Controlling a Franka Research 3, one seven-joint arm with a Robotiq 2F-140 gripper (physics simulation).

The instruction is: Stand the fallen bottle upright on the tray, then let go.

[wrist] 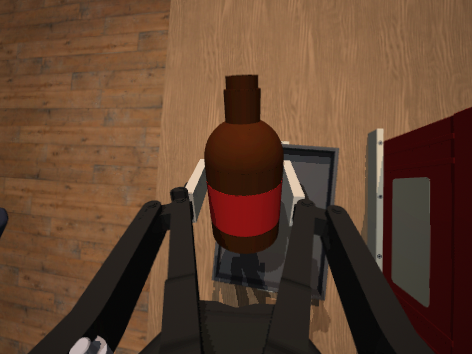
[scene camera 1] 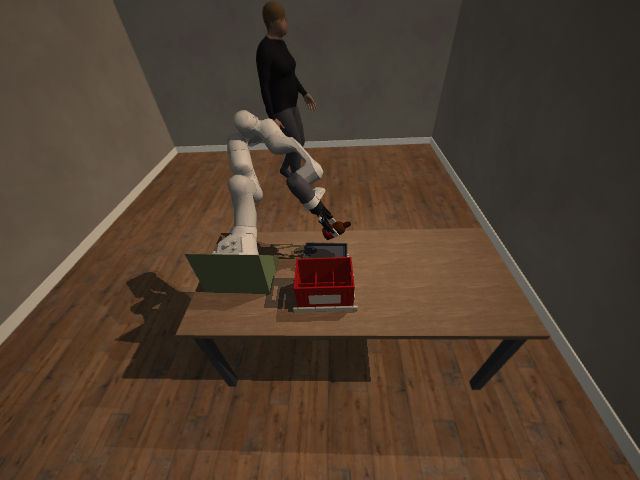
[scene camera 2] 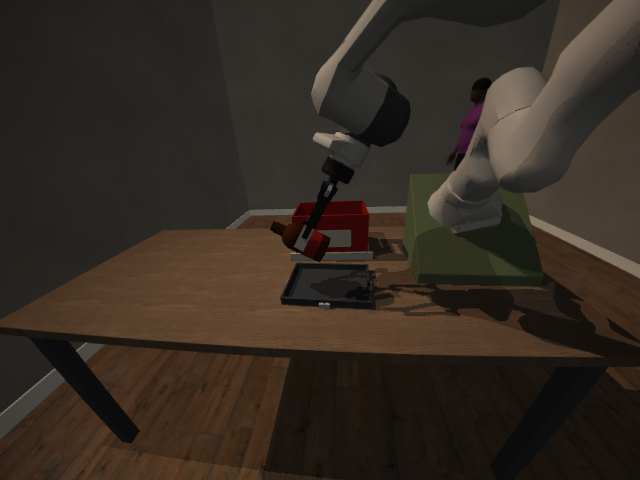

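The brown bottle with a red label (scene camera 1: pixel 341 226) (scene camera 2: pixel 291 235) (wrist: pixel 243 155) is in the air, tilted, with its neck higher than its base. My gripper (scene camera 1: pixel 331 227) (scene camera 2: pixel 305 239) (wrist: pixel 244 171) is shut on it, with one pale pad on each side of the body around the label. The dark tray (scene camera 1: pixel 326 243) (scene camera 2: pixel 299 301) (wrist: pixel 334 175) lies flat on the table below. In scene camera 2 the base end of the bottle shows above the tray's far edge, with a gap between them. A shadow falls across the tray floor.
A red crate (scene camera 1: pixel 305 297) (scene camera 2: pixel 360 229) (wrist: pixel 442 165) stands beside the tray, with a pale strip (scene camera 1: pixel 325 308) (scene camera 2: pixel 330 256) (wrist: pixel 375 200) along its foot. A green slanted block (scene camera 1: pixel 232 273) (scene camera 2: pixel 431 253) stands by the arm's base. A person (scene camera 1: pixel 279 72) (scene camera 2: pixel 470 124) stands beyond the table.
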